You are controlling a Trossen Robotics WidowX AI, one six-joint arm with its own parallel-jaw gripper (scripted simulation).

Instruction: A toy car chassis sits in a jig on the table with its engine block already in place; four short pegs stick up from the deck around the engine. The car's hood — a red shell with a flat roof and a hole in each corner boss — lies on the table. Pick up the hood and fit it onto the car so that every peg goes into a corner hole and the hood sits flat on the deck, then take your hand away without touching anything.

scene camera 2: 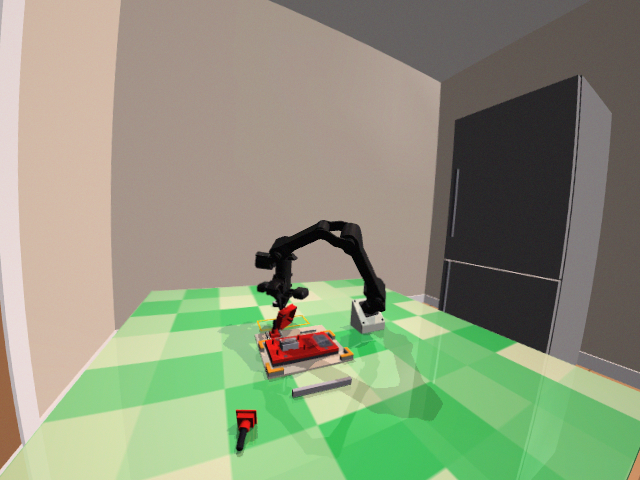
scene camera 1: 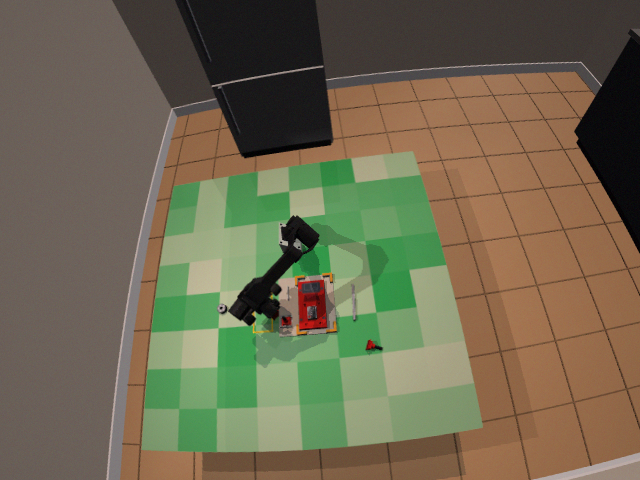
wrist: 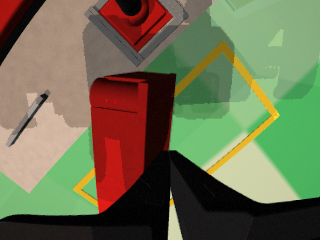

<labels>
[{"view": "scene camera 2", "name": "my gripper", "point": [281, 312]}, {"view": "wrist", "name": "my gripper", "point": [168, 158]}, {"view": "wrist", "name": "red hood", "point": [131, 115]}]
</labels>
